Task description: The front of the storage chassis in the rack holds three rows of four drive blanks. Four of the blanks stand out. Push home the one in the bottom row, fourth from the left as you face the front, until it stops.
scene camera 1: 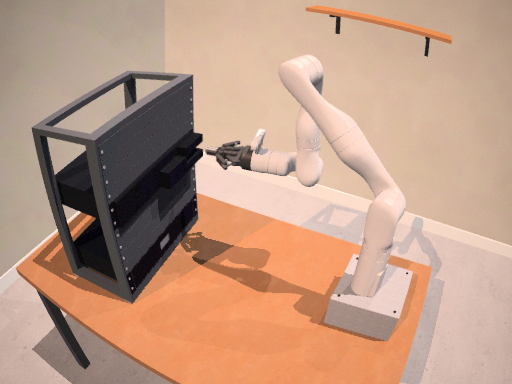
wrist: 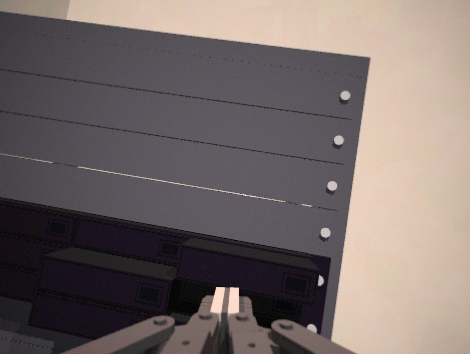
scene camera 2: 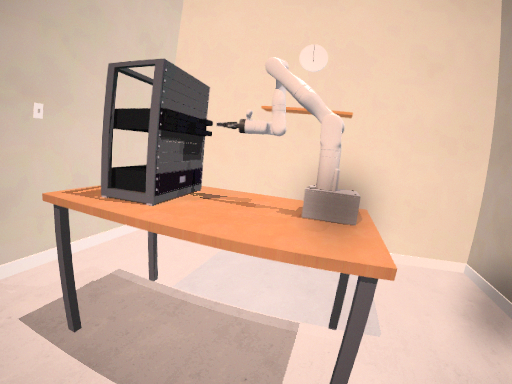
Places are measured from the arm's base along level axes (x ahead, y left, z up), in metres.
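Pixels of known places: gripper, fingertip midpoint: [scene camera 1: 206, 150] [wrist: 227, 304] [scene camera 2: 216, 124]; arm's base at its link origin: [scene camera 1: 364, 286] [scene camera 2: 326, 189].
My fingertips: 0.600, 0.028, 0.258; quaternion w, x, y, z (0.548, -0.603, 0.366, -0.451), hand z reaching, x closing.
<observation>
Ahead of a thing's pixels: the offset from my fingertips to its middle, as dx, dy, dz. Level surfaces: height alone.
The bottom-row fourth blank {+0.104, +0.021, -0.051} [scene camera 1: 195, 158] [scene camera 2: 208, 133] stands out from the chassis front at the rack's far side; in the wrist view my fingers hide most of its place. The top-row fourth blank {+0.104, +0.021, +0.006} [scene camera 1: 190, 142] [scene camera 2: 208, 122] [wrist: 240, 266] stands out above it. In the third column, the middle-row blank {+0.073, +0.126, -0.022} [scene camera 1: 171, 171] [wrist: 102, 281] and the bottom-row blank {+0.073, +0.126, -0.051} [wrist: 82, 315] stand out too. My gripper [scene camera 1: 208, 149] [scene camera 2: 219, 124] [wrist: 227, 304] is shut and empty. Its tips are a little in front of the fourth column, seemingly at a height between its two protruding blanks; contact is not visible.
The rack {+0.183, +0.215, -0.078} [scene camera 1: 106, 215] [scene camera 2: 155, 130] stands on the wooden table {dz -0.377} [scene camera 1: 225, 310] [scene camera 2: 225, 220]. Flat grey panels [wrist: 175, 110] lie above the blanks. The arm's base box [scene camera 1: 362, 317] [scene camera 2: 330, 206] is at the table's other end. A wall shelf [scene camera 1: 380, 21] [scene camera 2: 320, 112] is behind the arm.
</observation>
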